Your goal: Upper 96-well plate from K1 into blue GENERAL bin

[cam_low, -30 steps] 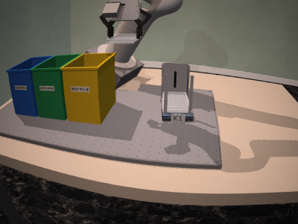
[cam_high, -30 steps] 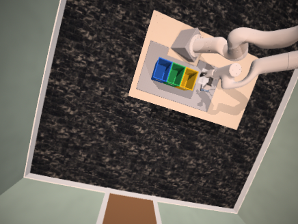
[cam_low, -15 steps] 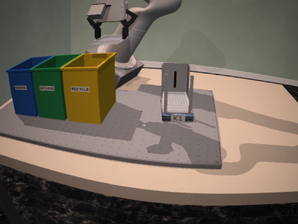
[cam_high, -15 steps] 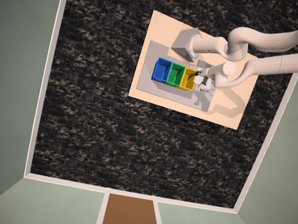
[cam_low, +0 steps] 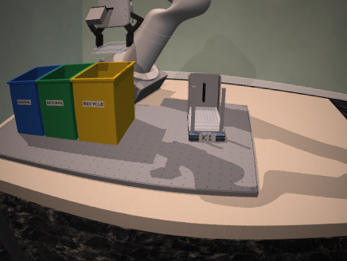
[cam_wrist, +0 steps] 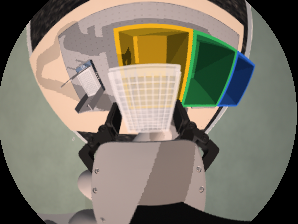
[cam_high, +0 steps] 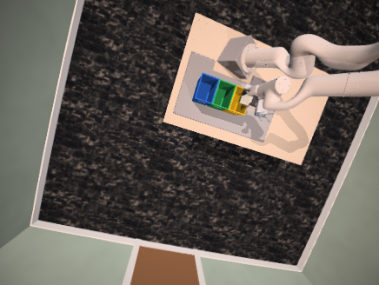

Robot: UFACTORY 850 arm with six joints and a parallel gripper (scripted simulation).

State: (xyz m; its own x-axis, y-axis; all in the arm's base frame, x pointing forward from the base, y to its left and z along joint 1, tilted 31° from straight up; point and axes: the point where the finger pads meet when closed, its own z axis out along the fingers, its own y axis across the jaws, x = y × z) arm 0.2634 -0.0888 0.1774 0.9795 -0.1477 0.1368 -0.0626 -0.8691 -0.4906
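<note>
Right now the blue general bin is 280 mm to the right of my hand, 160 mm below it and 20 mm ahead of it. The rest, counted from my hand: green returns bin: 160 mm below, 150 mm to the right, 20 mm ahead; yellow recycle bin: 160 mm below, 30 mm ahead, 20 mm to the right.
</note>
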